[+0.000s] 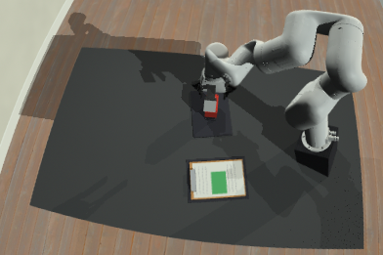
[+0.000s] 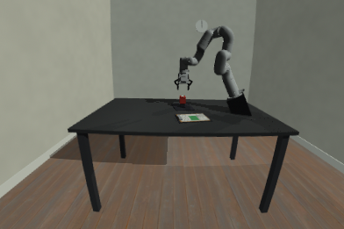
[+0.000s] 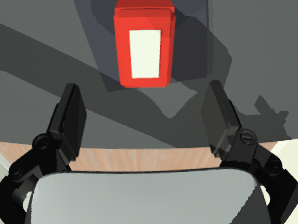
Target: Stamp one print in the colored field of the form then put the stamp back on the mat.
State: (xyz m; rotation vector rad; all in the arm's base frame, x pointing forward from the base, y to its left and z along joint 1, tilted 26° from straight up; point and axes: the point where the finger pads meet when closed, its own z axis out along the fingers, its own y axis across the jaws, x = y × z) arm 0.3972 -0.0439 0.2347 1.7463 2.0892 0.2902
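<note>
Now: hand 120 mm above the red stamp. From my hand the other things lie so: form: 300 mm to the left, 160 mm below, 90 mm behind; then dark mat: 170 mm below.
</note>
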